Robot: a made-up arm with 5 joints. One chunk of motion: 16 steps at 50 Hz.
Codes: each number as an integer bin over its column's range. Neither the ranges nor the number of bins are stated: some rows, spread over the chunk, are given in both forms.
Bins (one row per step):
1: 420 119 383 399 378
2: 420 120 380 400 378
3: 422 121 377 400 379
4: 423 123 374 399 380
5: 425 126 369 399 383
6: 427 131 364 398 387
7: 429 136 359 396 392
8: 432 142 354 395 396
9: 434 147 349 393 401
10: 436 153 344 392 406
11: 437 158 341 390 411
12: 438 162 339 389 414
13: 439 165 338 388 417
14: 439 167 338 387 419
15: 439 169 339 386 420
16: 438 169 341 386 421
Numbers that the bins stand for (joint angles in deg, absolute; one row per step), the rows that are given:
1: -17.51 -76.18 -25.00 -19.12 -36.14
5: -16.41 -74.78 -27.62 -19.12 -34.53
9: -14.42 -70.58 -31.38 -20.26 -28.77
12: -13.54 -67.57 -33.25 -21.02 -24.60
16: -13.54 -66.17 -32.88 -21.59 -22.36
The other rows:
2: -17.51 -75.98 -25.56 -18.93 -36.14
3: -17.07 -75.78 -26.12 -18.93 -35.81
4: -16.85 -75.38 -26.69 -19.12 -35.49
6: -15.97 -73.78 -28.56 -19.31 -33.25
7: -15.53 -72.78 -29.50 -19.69 -31.65
8: -14.86 -71.58 -30.44 -19.88 -30.37
10: -13.98 -69.38 -32.31 -20.45 -27.17
11: -13.76 -68.38 -32.88 -20.83 -25.56
13: -13.32 -66.97 -33.44 -21.21 -23.64
14: -13.32 -66.57 -33.44 -21.40 -23.00
15: -13.32 -66.17 -33.25 -21.59 -22.68

